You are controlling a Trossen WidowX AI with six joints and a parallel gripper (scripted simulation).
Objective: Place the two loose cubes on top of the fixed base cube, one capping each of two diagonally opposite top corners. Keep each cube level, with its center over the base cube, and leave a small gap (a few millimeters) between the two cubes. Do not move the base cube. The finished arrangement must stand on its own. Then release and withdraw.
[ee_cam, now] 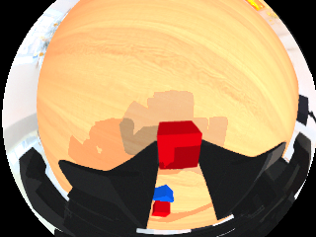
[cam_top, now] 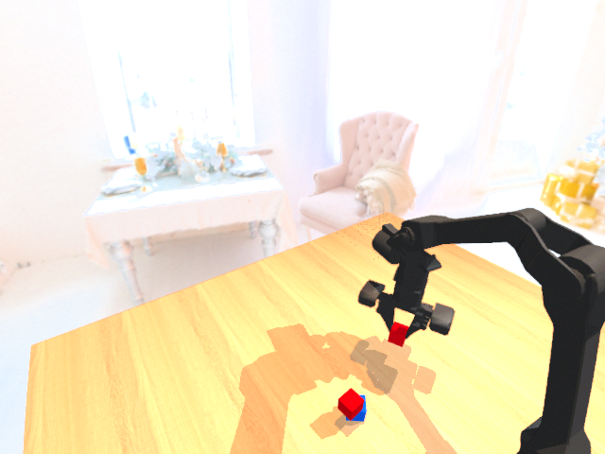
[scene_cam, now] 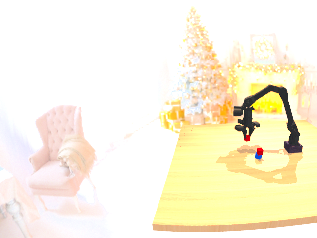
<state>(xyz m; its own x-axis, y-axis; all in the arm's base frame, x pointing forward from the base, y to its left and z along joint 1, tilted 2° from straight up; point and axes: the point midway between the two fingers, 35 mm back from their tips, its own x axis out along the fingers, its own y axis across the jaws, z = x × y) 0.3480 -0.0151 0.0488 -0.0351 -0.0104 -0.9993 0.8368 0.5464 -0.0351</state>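
Now: the blue cube 80 mm behind my gripper tip, 150 mm to the left of it and 50 mm below it. Also, from my gripper tip: red cube (right at my gripper tip).
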